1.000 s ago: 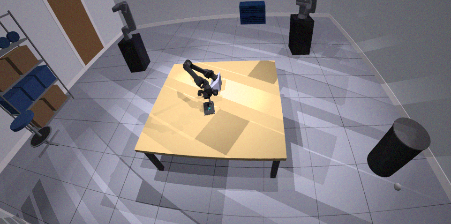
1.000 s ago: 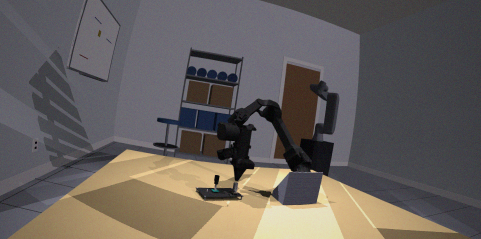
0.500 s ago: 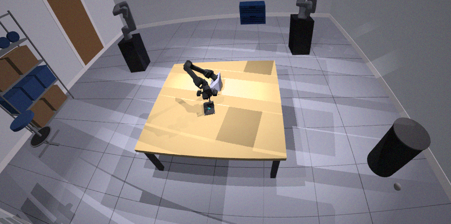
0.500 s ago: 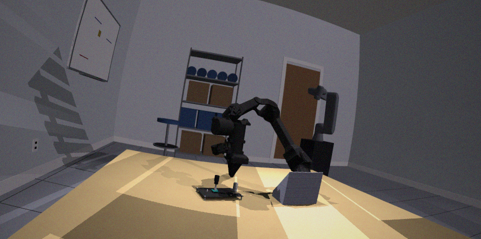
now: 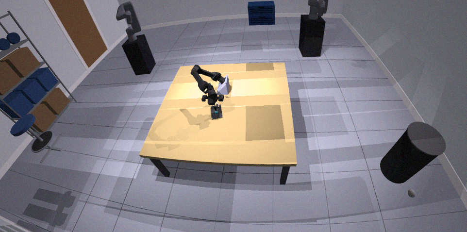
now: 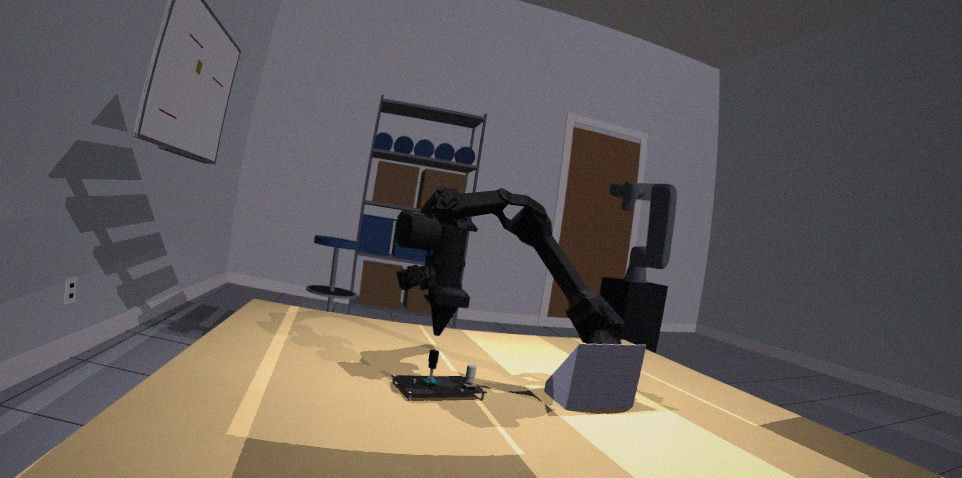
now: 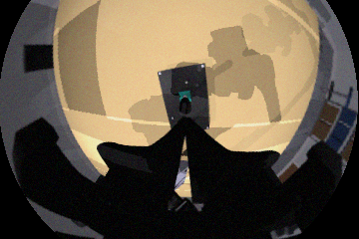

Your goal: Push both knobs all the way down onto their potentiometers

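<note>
Right now the black knob is 5 cm below my gripper tip. From my gripper tip the other things lie so: grey knob 8 cm behind, 7 cm below, 1 cm to the left.
</note>
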